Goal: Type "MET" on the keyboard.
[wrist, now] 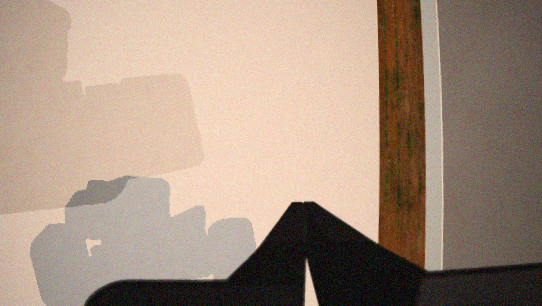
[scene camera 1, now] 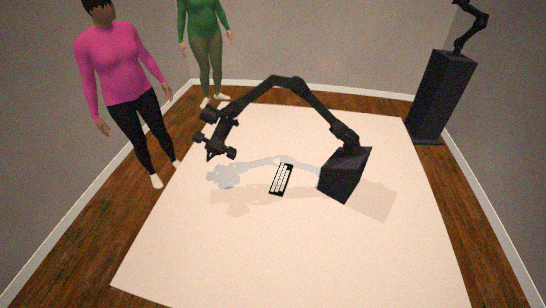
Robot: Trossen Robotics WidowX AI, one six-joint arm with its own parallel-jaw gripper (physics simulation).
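A small black keyboard with rows of white keys lies flat on the pale surface, between the arm's base and the gripper in the scene view. It does not show in the wrist view. Single key letters are too small to read. My gripper is shut and empty, its fingertips touching. It hangs in the air to the left of the keyboard in the scene view, well apart from it, and points downward.
The arm's dark base block stands right of the keyboard. Shadows of the arm fall across the pale surface. Two human figures, in pink and green, stand at the left and back. A dark pedestal bears another arm.
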